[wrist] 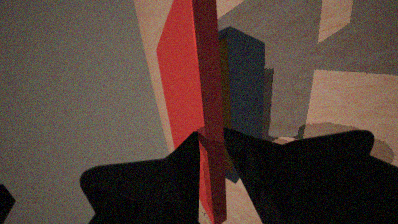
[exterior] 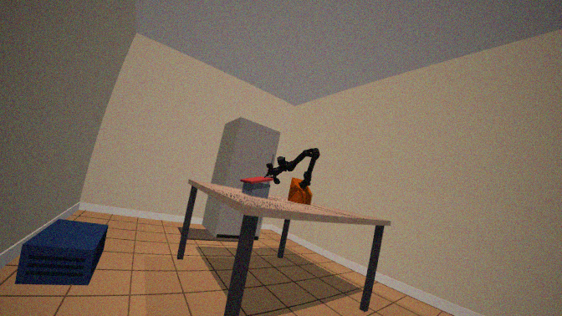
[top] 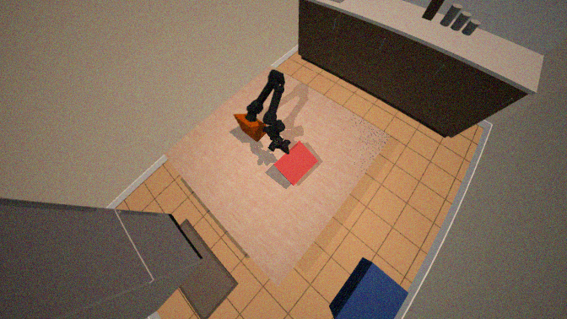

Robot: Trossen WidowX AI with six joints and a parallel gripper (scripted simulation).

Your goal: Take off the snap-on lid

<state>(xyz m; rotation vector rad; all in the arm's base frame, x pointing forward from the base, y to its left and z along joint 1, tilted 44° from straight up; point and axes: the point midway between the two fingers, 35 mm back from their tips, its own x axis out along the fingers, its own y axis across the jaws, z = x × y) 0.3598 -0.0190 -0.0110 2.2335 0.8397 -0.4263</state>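
Now: gripper tip 8 cm short of the red lid, 2 cm above it and 1 cm to the left of it. Also, from my gripper tip: storage box (9 cm below, 7 cm ahead).
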